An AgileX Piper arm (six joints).
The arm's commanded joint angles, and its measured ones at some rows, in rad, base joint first. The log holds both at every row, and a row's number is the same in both.
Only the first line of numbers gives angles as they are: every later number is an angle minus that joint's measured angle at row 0.
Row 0, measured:
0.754, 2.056, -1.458, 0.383, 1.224, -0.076
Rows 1 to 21, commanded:
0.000, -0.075, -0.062, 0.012, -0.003, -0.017
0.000, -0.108, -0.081, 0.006, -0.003, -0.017
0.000, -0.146, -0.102, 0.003, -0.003, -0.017
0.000, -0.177, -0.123, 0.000, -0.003, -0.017
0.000, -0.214, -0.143, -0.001, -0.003, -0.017
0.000, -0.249, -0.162, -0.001, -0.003, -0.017
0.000, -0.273, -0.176, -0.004, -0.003, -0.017
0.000, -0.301, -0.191, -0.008, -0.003, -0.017
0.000, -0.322, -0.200, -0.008, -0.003, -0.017
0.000, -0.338, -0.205, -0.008, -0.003, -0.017
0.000, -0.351, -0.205, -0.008, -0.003, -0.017
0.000, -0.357, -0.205, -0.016, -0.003, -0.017
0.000, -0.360, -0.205, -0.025, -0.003, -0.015
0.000, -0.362, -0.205, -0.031, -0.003, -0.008
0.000, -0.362, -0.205, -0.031, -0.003, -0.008
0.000, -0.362, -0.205, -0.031, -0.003, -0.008
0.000, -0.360, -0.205, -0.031, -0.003, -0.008
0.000, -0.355, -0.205, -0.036, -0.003, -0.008
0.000, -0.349, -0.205, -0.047, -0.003, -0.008
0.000, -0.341, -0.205, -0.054, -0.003, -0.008
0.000, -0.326, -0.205, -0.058, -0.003, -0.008
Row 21, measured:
0.000, -0.353, -0.202, -0.031, -0.001, -0.008
